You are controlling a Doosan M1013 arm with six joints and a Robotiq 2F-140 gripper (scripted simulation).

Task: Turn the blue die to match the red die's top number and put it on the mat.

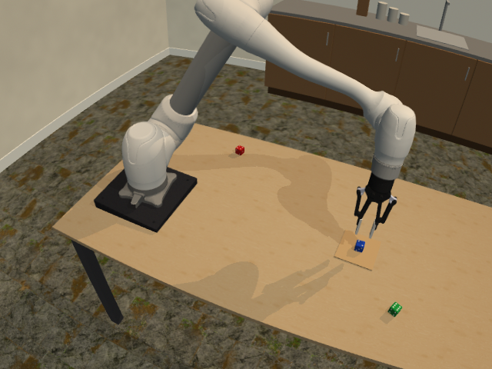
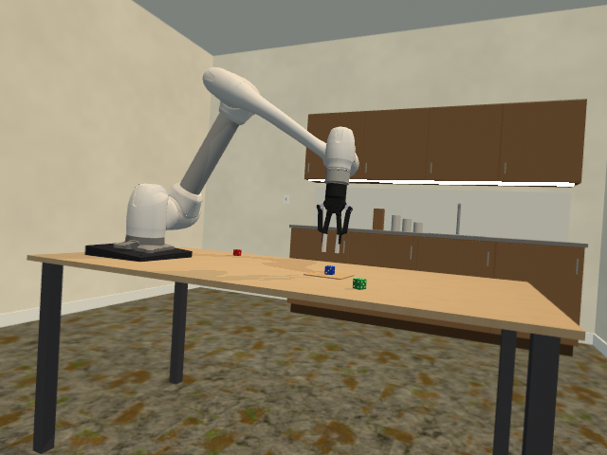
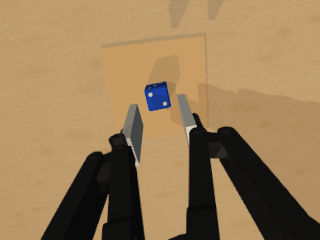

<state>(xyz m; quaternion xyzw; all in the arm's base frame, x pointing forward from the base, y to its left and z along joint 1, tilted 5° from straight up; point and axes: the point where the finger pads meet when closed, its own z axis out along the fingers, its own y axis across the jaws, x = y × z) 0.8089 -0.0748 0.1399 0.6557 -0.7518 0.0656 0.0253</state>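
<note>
Right now the blue die is 10 cm below my hand. Also, from my hand: green die: 24 cm to the right, 13 cm ahead, 10 cm below; red die: 54 cm behind, 43 cm to the left, 10 cm below; mat: 11 cm below.
</note>
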